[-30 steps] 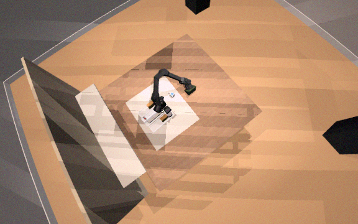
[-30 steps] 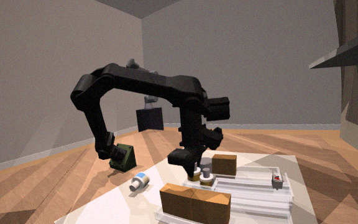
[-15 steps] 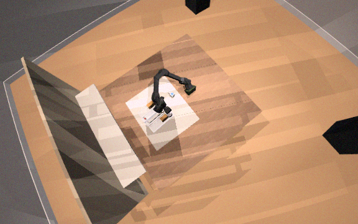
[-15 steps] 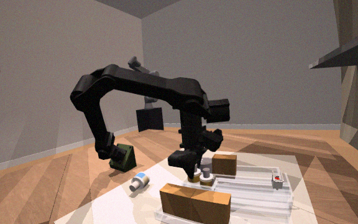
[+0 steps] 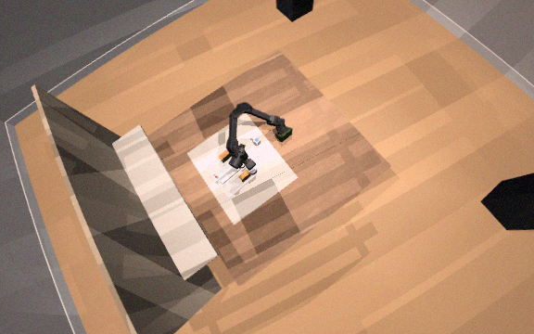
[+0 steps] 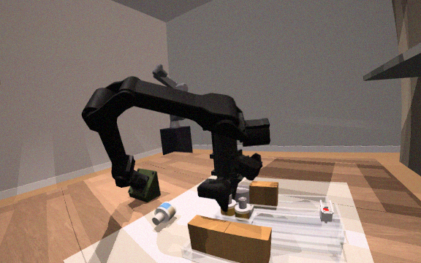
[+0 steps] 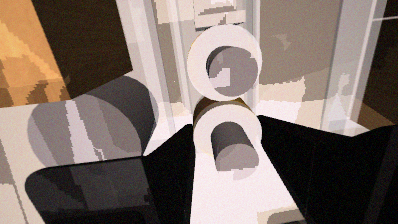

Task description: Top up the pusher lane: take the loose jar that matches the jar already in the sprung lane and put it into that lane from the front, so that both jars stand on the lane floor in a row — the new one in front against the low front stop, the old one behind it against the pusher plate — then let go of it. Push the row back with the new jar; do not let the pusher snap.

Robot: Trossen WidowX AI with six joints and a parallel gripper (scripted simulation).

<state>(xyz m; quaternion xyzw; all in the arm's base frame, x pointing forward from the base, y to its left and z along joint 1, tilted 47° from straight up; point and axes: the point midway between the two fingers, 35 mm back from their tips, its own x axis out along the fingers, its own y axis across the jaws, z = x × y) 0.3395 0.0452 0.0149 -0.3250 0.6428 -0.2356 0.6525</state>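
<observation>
The grey cylinder is 8 cm to the left of my gripper tip and 1 cm below it. Round my gripper tip: clear sprung lane (14 cm ahead, 2 cm below, 1 cm to the right).
</observation>
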